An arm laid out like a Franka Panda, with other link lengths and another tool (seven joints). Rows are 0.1 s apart.
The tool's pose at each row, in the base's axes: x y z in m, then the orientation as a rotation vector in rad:
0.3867 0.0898 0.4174 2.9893 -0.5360 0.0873
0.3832 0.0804 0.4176 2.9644 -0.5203 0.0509
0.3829 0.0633 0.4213 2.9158 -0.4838 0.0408
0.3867 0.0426 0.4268 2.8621 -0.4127 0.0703
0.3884 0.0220 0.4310 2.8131 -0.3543 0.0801
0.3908 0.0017 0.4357 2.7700 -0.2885 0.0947
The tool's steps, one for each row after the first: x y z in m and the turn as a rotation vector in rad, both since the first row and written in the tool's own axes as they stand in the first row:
0.0000 0.0100 0.0007 -0.0315 -0.0179 -0.0093
0.0058 0.0264 -0.0011 -0.0852 -0.0135 -0.0297
0.0169 0.0449 -0.0041 -0.1424 0.0202 -0.0725
0.0259 0.0639 -0.0059 -0.1951 0.0395 -0.1089
0.0354 0.0824 -0.0082 -0.2408 0.0615 -0.1517

